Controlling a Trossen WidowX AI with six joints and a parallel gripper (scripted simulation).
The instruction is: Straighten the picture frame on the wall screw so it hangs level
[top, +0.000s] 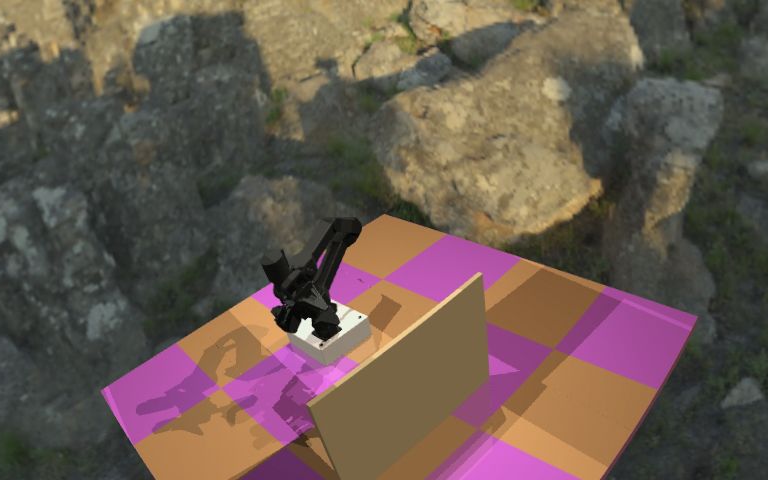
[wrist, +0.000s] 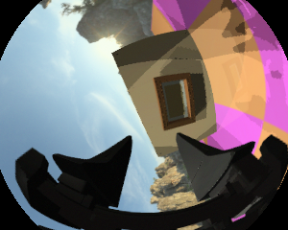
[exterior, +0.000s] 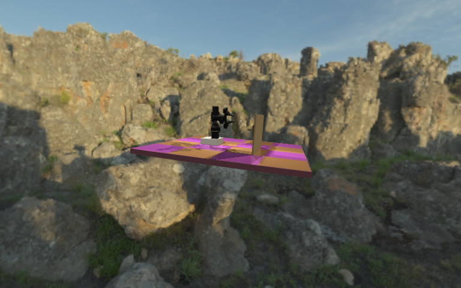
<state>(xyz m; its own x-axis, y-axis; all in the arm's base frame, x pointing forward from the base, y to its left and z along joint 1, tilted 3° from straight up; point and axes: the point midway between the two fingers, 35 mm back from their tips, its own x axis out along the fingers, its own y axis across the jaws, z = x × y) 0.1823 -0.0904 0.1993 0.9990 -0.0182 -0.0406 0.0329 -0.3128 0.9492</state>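
My gripper tip is 210 mm short of the picture frame, 20 mm to the right of it and 90 mm above it. From my gripper tip the other things lie so: wall panel: 220 mm ahead, 110 mm below.
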